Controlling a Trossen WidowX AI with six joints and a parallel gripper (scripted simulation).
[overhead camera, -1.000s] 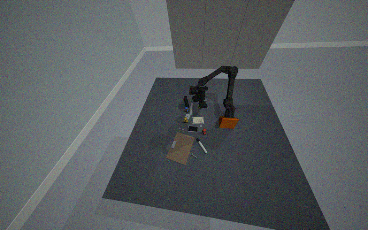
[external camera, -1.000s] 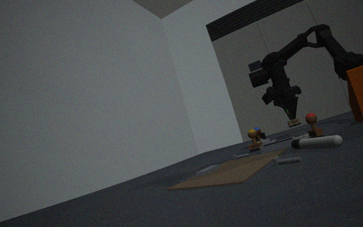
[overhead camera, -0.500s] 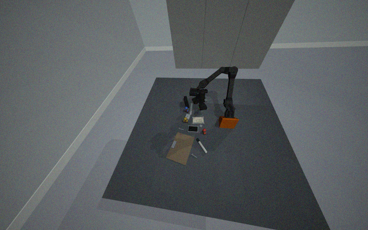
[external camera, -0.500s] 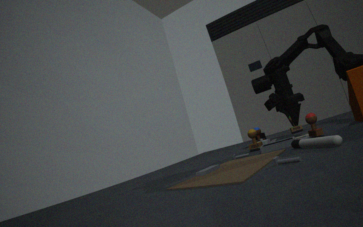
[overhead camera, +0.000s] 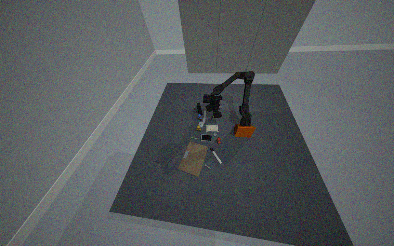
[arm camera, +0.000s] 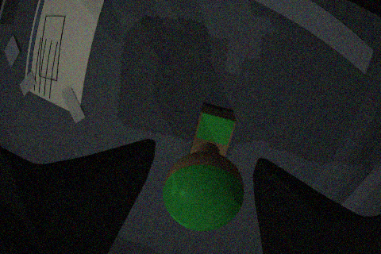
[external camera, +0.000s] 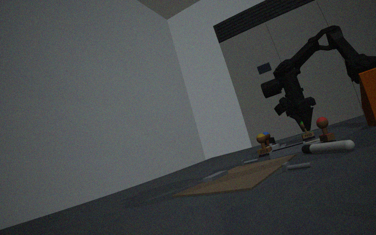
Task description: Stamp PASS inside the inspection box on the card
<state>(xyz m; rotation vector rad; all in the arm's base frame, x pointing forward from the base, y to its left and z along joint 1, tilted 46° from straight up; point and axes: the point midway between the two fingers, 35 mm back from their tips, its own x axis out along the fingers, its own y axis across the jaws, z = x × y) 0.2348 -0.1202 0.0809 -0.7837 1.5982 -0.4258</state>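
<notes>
My gripper tip is now 10 mm above the green-knobbed PASS stamp. The rest, counted from my gripper tip: black block (150 mm ahead, 80 mm to the right, 10 mm below); then white card (130 mm to the left, 30 mm below, 20 mm ahead); then blue stamp (140 mm ahead, 30 mm to the left, 10 mm below).
</notes>
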